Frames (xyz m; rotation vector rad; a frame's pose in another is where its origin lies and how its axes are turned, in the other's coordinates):
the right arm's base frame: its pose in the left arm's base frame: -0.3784 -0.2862 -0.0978 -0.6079 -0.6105 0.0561
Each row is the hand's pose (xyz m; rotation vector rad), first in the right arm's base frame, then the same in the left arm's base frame.
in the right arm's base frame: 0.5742 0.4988 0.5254 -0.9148 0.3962 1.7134
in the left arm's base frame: -0.1340 0.5264 0.2689 -1.8365 0.4836 1.2776
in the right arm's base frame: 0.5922 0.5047 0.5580 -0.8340 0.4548 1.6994
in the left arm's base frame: -0.1365 0.5523 0.2962 -1.7508 0.5256 1.2622
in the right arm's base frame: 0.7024 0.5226 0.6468 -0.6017 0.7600 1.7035
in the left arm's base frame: -0.0927 0.6378 0.4017 -1.4903 0.8040 1.2069
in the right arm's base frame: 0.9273 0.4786 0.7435 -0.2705 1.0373 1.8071
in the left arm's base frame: 0.0335 0.7020 0.6062 -1.1491 1.0977 1.2729
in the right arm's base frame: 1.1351 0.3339 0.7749 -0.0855 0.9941 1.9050
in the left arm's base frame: 0.1692 0.6454 0.8147 -0.9910 1.0960 1.4155
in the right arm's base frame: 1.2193 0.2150 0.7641 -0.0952 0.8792 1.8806
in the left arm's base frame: 0.2296 0.5605 0.9172 -1.0144 0.9762 1.4364
